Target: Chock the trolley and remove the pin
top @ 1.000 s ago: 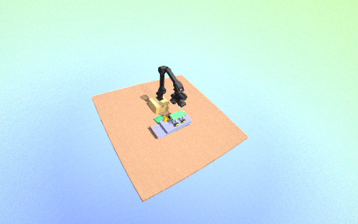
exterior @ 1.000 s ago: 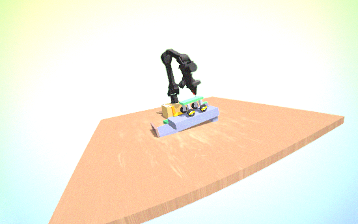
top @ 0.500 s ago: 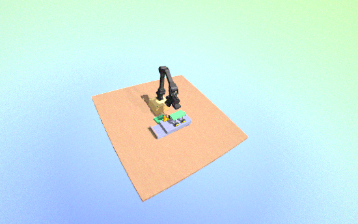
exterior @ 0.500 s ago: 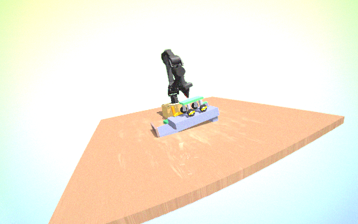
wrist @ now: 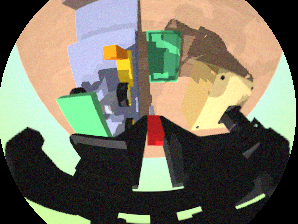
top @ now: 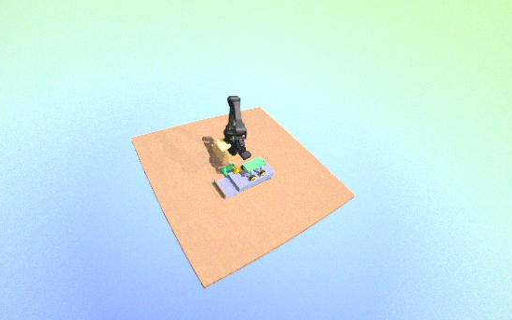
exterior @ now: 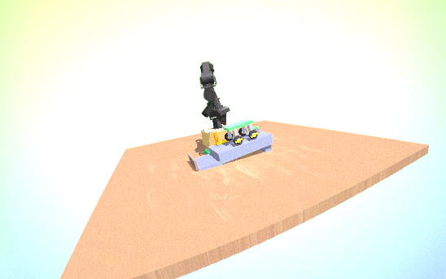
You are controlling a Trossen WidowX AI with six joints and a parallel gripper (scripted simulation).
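Right now the green tray is 30 mm behind my gripper tip, 60 mm to the right of it and 150 mm below it. Round my gripper tip: yellow chock 40 mm ahead, 50 mm to the right, 60 mm below; red-headed stop pin right at my gripper tip; trolley 110 mm ahead, 30 mm to the left, 30 mm below.
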